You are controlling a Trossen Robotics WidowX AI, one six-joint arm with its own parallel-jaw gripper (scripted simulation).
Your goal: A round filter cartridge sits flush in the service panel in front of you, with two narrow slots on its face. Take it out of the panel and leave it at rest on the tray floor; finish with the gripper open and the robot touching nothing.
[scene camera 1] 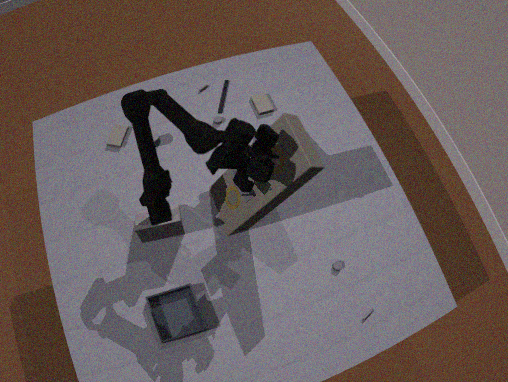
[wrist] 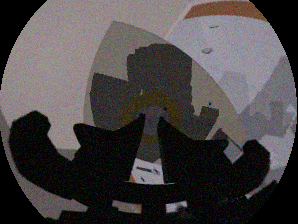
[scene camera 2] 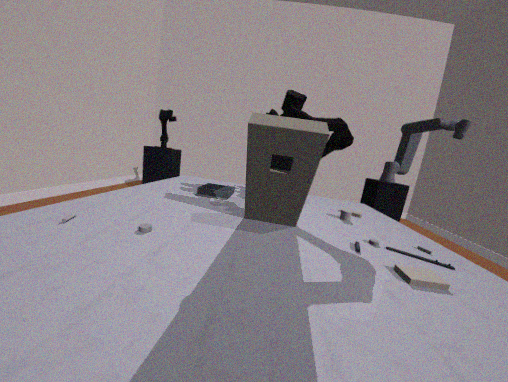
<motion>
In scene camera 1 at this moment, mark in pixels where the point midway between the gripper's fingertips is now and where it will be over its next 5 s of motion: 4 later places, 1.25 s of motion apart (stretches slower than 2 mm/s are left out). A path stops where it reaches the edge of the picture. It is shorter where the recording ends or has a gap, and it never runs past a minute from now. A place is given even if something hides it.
My gripper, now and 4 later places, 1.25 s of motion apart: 276, 159; 254, 164; 250, 168; 239, 174; 247, 176
</motion>
